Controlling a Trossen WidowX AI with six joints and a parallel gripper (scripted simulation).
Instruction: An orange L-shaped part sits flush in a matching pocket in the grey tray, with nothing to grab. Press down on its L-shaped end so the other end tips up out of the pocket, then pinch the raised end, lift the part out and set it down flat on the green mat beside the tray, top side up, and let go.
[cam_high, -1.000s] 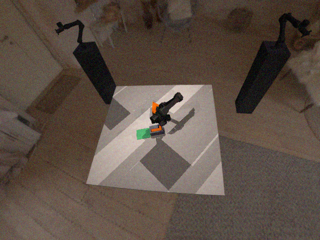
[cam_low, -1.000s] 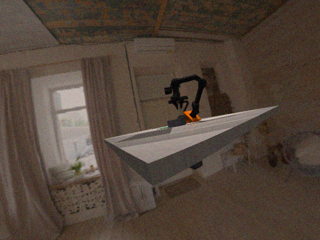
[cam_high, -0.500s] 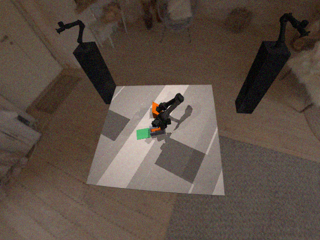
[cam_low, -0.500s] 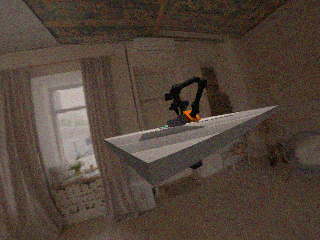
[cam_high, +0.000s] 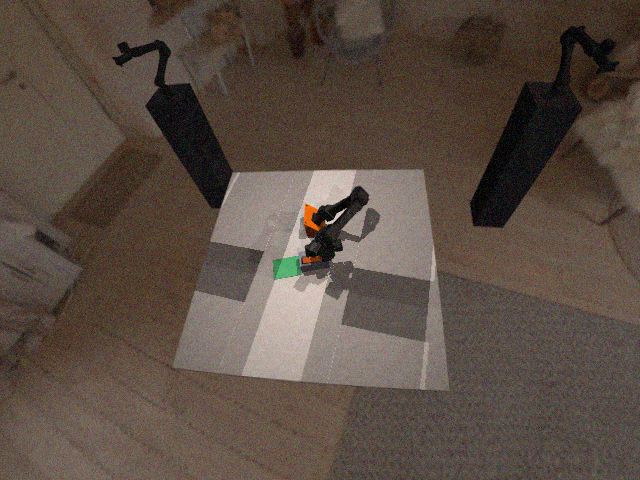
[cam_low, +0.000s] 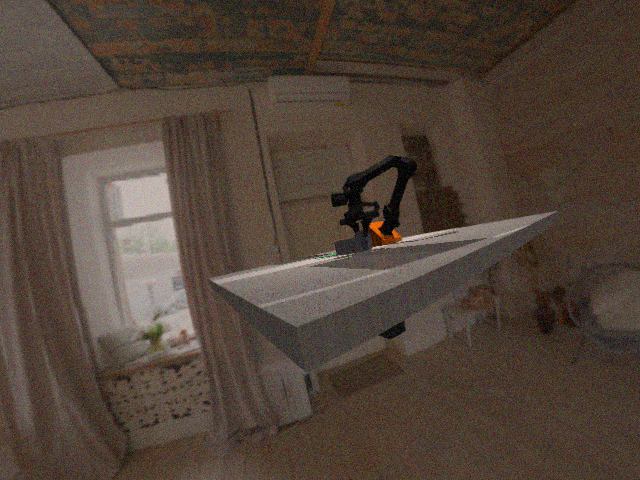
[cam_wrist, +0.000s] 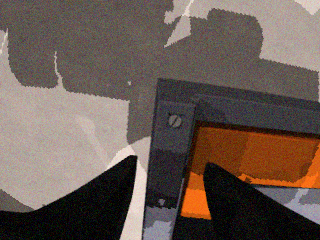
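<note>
My gripper tip is now 5 cm to the left of the orange L-shaped part, 1 cm short of it and 1 cm above it. Round my gripper tip: green mat 21 cm to the right, 8 cm below, 6 cm ahead.
</note>
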